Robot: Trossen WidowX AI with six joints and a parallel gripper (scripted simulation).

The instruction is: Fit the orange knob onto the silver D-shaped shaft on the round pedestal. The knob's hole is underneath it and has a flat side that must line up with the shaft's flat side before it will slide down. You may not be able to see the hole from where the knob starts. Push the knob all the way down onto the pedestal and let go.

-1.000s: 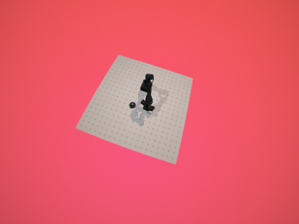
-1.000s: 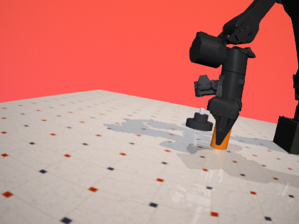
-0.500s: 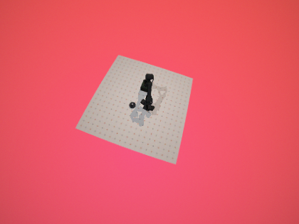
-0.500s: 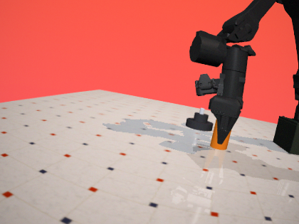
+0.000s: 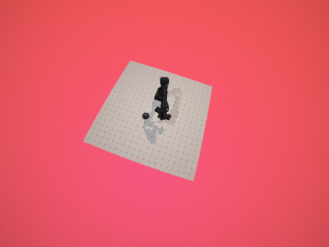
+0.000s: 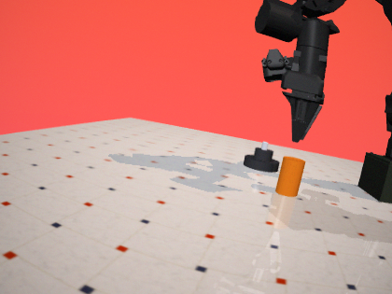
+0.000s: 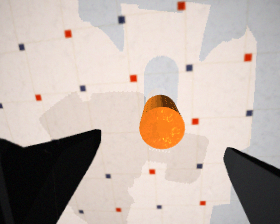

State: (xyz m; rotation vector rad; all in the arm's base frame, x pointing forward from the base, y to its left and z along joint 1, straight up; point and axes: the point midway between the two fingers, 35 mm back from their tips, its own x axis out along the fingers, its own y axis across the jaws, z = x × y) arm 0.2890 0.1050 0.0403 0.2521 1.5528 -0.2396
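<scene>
My gripper tip is 5 cm above the orange knob. Also, from my gripper tip: black round pedestal 20 cm to the right, 6 cm below, 3 cm ahead.
</scene>
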